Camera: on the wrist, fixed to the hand. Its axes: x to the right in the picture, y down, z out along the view.
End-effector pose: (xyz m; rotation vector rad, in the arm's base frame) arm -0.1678 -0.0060 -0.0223 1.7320 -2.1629 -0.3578
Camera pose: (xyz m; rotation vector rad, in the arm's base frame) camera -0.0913 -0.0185 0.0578 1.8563 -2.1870 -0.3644
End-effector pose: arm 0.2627 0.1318 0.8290 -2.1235 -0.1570 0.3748
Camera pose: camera 0.3037 0.0712 0.9131 -2.0366 -0.2471 0.4007
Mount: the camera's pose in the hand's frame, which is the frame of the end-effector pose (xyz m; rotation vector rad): 0.0061 -0.0383 -0.1045 0.0668 -0.0615 -0.0668
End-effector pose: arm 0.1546 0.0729 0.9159 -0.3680 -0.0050 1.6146
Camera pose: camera 0.2165 0.0593 0.8242 -0.2639 -0.0100 1.5555
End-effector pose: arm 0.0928 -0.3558 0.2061 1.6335 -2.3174 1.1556
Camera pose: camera 0.0865 -0.3021 0.3036 1.7791 -2.2642 1.1979
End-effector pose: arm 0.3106 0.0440 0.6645 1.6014 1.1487 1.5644
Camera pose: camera 0.2011 0.0513 0.6449 1.6258 1.2201 1.4384
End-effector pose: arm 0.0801 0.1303 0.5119 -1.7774 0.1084 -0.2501
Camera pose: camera 0.0599 0.0379 0.5709 -1.7224 -0.0034 -0.2442
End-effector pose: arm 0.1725 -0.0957 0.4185 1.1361 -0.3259 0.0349
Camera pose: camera 0.2105 -0.0194 0.3467 1.2153 -0.3433 -0.0484
